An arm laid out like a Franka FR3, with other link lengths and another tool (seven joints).
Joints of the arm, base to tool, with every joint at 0 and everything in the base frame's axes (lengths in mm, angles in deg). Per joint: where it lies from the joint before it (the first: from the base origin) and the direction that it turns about. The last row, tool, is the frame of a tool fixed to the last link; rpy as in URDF.
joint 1: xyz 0 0 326.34 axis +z
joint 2: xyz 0 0 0 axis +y
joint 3: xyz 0 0 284.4 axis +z
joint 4: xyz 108.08 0 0 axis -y
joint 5: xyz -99.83 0 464.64 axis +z
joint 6: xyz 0 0 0 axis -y
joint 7: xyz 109.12 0 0 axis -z
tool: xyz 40 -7 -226.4 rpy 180 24.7 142
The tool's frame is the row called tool.
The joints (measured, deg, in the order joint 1, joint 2, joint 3, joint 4, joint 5, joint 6, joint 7), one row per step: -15.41, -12.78, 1.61, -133.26, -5.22, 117.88, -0.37; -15.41, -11.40, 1.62, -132.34, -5.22, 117.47, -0.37; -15.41, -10.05, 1.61, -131.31, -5.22, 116.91, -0.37; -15.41, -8.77, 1.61, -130.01, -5.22, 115.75, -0.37; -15.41, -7.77, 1.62, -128.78, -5.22, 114.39, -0.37; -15.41, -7.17, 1.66, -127.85, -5.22, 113.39, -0.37; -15.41, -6.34, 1.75, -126.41, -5.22, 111.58, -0.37; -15.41, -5.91, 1.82, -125.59, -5.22, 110.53, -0.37; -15.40, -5.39, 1.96, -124.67, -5.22, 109.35, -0.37; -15.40, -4.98, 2.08, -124.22, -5.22, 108.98, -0.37; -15.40, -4.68, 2.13, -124.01, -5.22, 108.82, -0.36; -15.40, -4.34, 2.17, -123.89, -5.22, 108.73, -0.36
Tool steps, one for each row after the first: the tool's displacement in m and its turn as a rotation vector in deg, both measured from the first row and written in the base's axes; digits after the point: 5 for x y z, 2 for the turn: 0.00243, -0.00054, -0.00681, 0.22, 0.84, -0.02; 0.00489, -0.00136, -0.01263, 0.45, 1.69, -0.07; 0.00674, -0.00215, -0.01637, 0.70, 2.79, -0.16; 0.00770, -0.00270, -0.01816, 0.93, 3.89, -0.26; 0.00886, -0.00285, -0.01769, 1.06, 4.55, -0.30; 0.00971, -0.00263, -0.01637, 1.27, 5.72, -0.35; 0.01018, -0.00229, -0.01515, 1.38, 6.37, -0.37; 0.01081, -0.00111, -0.01418, 1.51, 7.13, -0.32; 0.01188, -0.00009, -0.01506, 1.57, 7.46, -0.23; 0.01224, 0.00035, -0.01668, 1.62, 7.70, -0.20; 0.01220, 0.00081, -0.01950, 1.69, 8.00, -0.17
